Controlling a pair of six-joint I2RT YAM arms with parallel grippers.
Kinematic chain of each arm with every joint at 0, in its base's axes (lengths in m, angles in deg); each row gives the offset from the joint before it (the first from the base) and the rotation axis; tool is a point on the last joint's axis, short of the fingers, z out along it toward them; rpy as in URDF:
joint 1: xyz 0 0 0.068 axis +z
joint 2: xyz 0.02 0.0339 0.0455 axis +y
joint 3: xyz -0.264 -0.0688 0 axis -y
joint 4: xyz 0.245 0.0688 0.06 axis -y
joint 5: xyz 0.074 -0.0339 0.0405 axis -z
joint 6: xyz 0.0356 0 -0.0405 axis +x
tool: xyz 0 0 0 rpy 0 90 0
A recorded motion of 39 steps. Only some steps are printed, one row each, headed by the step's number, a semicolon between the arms.
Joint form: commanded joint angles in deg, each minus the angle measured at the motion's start. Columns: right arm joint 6, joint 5, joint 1, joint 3, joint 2, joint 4; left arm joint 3, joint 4, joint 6, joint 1, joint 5, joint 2.
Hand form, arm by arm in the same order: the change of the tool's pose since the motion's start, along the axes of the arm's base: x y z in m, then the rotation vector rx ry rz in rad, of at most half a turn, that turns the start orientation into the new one. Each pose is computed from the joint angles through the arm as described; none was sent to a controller.
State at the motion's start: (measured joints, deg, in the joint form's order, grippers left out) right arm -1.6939 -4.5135 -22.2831 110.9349 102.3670 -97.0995; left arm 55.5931 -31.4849 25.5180 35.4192 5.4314 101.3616
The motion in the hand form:
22: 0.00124 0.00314 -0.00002 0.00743 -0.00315 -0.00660; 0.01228 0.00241 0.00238 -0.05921 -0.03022 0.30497
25: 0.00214 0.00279 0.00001 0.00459 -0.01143 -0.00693; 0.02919 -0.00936 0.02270 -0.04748 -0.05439 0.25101
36: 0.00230 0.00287 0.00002 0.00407 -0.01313 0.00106; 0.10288 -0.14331 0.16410 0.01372 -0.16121 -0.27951
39: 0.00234 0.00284 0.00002 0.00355 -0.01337 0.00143; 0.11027 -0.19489 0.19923 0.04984 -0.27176 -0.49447
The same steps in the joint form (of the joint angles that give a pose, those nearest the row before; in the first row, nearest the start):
22: 0.96 -0.44 0.57 -0.07 -0.04 0.11; 2.51 0.26 -18.91 -0.98 -0.59 1.60
25: 0.98 -0.46 0.57 -0.07 -0.04 0.61; 6.14 -2.84 -19.21 -4.35 -0.72 0.46
36: 0.55 -0.48 0.59 -0.07 -0.04 0.68; 35.89 -27.28 -13.75 -29.68 -1.77 -1.44
39: 0.52 -0.46 0.59 -0.06 -0.04 0.70; 42.75 -27.82 -9.29 -37.88 -1.77 -1.44

